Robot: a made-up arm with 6 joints.
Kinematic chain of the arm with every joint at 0, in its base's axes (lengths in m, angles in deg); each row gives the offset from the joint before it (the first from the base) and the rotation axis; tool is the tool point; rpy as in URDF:
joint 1: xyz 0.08 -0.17 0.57 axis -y
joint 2: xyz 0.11 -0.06 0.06 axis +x
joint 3: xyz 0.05 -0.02 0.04 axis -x
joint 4: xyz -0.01 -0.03 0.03 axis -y
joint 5: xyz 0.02 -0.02 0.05 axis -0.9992 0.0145 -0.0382
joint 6: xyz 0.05 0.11 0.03 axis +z
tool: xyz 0.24 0.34 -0.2 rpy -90 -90 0
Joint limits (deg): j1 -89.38..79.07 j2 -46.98..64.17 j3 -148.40..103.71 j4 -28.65..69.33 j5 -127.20..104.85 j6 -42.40..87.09
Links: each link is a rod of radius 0.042 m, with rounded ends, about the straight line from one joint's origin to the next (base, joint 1, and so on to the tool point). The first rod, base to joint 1, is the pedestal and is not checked.
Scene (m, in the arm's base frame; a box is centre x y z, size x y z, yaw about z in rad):
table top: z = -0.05
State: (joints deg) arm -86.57 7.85 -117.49 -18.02 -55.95 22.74
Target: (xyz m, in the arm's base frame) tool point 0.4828 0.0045 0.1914
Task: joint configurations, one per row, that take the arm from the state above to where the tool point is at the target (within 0.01 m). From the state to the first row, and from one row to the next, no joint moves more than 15 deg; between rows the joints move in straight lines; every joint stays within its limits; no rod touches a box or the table.
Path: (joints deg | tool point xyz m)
1: -75.95 -0.43 -104.19 -19.06 -45.39 9.71 | 0.6320 -0.5618 0.2314
2: -65.34 -8.71 -90.89 -20.10 -34.83 -3.32 | 0.7629 -0.2612 0.3272
3: -54.72 -16.99 -77.59 -21.14 -24.26 -16.34 | 0.7035 -0.0041 0.3596
4: -44.11 -25.26 -64.29 -22.18 -13.70 -29.37 | 0.5667 0.0948 0.2908
5: -33.49 -33.54 -50.99 -23.22 -3.14 -42.40 | 0.4828 0.0045 0.1914

